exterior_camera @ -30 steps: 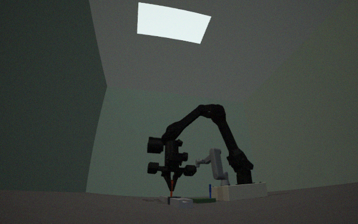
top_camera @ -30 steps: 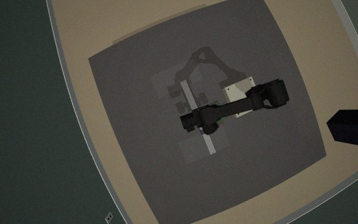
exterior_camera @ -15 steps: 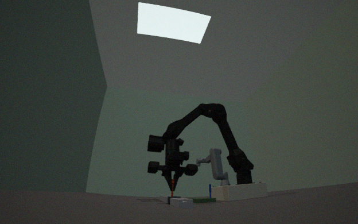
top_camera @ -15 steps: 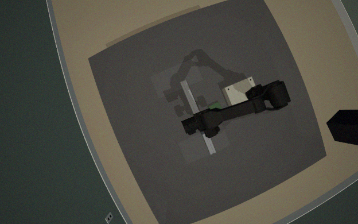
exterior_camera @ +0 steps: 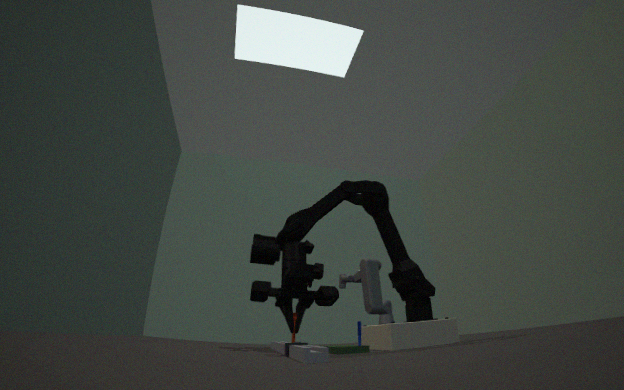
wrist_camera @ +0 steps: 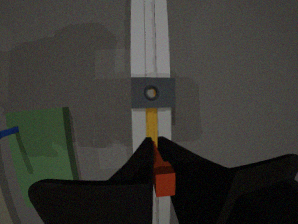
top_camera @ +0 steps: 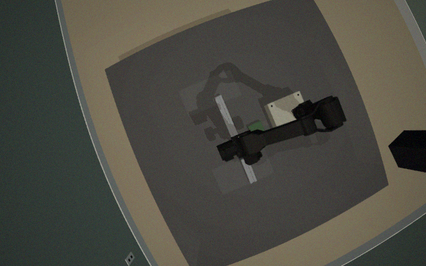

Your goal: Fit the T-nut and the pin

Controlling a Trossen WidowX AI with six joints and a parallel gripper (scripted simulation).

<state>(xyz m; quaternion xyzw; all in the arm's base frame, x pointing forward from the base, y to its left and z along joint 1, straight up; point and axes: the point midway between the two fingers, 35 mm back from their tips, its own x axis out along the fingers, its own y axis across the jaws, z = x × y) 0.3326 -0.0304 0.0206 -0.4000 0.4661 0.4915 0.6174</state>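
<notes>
My gripper tip is now 20 mm to the right of the brass T-nut. The rest, counted from my gripper tip: blue pin (130 mm behind, 30 mm to the left, 20 mm below); green tray (130 mm behind, 20 mm to the left, 40 mm below).
</notes>
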